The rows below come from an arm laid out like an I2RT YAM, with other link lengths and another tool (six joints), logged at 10 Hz.
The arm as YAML. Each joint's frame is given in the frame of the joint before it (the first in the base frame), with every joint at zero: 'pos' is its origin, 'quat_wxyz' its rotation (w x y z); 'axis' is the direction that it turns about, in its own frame. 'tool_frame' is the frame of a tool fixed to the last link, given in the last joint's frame.
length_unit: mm
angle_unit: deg
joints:
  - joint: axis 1
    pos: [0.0, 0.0, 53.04]
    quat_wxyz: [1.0, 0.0, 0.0, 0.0]
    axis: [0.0, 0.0, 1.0]
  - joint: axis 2
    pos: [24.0, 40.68, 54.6]
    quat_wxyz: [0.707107, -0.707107, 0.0, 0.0]
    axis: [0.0, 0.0, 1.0]
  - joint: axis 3
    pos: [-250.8, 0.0, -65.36]
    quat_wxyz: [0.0, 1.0, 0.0, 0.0]
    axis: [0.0, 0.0, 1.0]
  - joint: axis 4
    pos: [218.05, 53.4, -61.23]
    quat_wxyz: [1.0, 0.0, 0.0, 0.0]
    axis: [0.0, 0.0, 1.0]
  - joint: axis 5
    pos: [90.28, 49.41, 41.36]
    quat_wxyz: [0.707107, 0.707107, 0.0, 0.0]
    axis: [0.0, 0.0, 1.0]
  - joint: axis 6
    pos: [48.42, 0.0, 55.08]
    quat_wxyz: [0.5, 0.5, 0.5, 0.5]
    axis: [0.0, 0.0, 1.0]
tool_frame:
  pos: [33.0, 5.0, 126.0]
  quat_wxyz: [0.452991, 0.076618, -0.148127, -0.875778]
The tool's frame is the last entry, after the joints.
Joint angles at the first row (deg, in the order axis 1, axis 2, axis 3, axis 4, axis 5, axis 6):
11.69, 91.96, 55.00, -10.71, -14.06, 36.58
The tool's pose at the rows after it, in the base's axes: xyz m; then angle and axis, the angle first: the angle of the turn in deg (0 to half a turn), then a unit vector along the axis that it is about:
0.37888, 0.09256, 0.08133, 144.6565, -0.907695, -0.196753, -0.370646
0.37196, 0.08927, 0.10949, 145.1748, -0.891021, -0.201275, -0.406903
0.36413, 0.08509, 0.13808, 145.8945, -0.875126, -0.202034, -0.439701
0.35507, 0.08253, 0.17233, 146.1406, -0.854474, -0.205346, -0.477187
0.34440, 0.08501, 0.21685, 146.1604, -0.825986, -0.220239, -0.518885
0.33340, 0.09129, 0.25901, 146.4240, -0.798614, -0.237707, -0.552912
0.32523, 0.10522, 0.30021, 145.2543, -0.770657, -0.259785, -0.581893
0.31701, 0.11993, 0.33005, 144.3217, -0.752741, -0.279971, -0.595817
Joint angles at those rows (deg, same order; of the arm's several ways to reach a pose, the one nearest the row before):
11.69, 85.47, 52.60, -10.24, -13.71, 37.08
11.69, 78.99, 50.97, -10.67, -13.08, 37.32
11.73, 72.92, 50.53, -12.28, -12.11, 37.72
11.84, 66.66, 51.08, -14.31, -11.62, 38.21
12.77, 60.76, 53.79, -17.18, -11.25, 38.19
14.92, 56.90, 57.82, -20.10, -9.84, 37.96
17.85, 55.64, 63.09, -21.97, -9.20, 38.10
21.38, 55.84, 68.27, -24.34, -7.80, 37.97

